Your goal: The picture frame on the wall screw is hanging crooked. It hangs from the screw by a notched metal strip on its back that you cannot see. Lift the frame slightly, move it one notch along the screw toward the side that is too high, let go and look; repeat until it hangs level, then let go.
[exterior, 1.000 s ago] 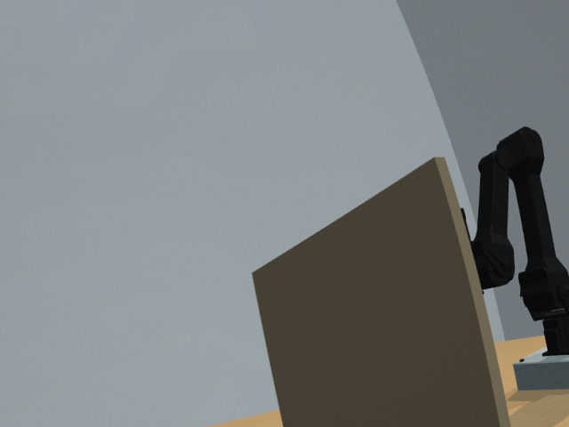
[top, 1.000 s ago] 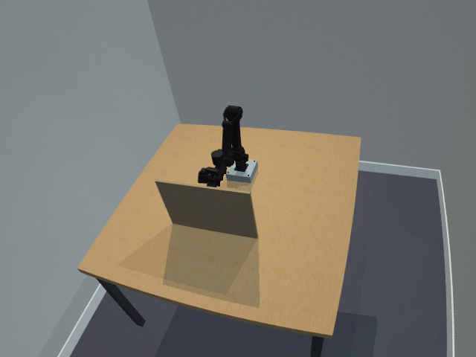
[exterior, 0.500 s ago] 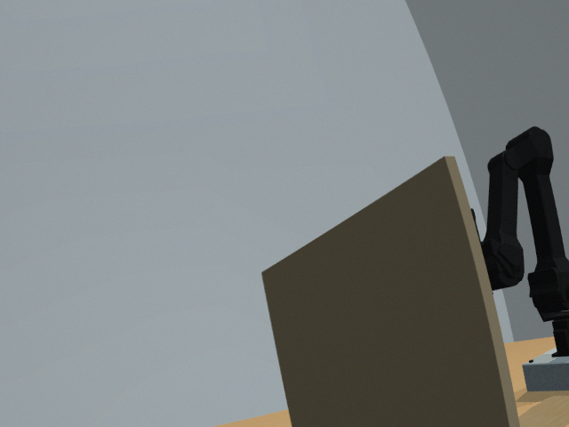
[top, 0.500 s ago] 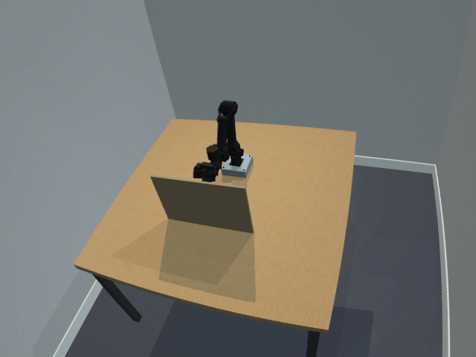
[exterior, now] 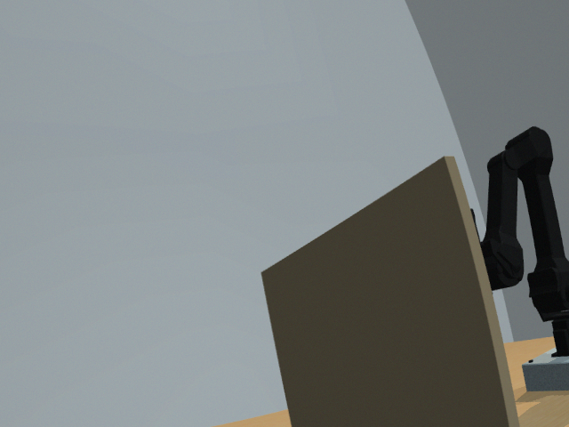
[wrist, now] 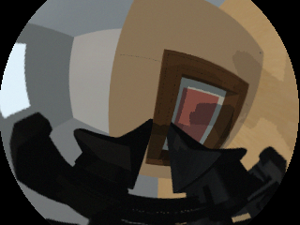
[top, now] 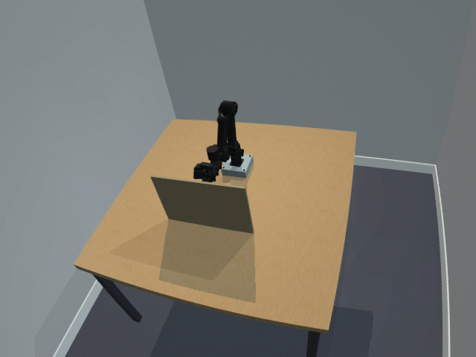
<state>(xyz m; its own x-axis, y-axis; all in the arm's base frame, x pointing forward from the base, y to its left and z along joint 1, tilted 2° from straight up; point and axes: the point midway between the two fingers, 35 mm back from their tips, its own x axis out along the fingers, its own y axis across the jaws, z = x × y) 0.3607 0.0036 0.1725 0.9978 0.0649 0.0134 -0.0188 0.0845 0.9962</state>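
Now: the picture frame 50 mm below my gripper tip, 10 mm to the right of it and 10 mm ahead of it. From my gripper tip the other things lie so: wall panel: 60 mm below, 20 mm ahead.
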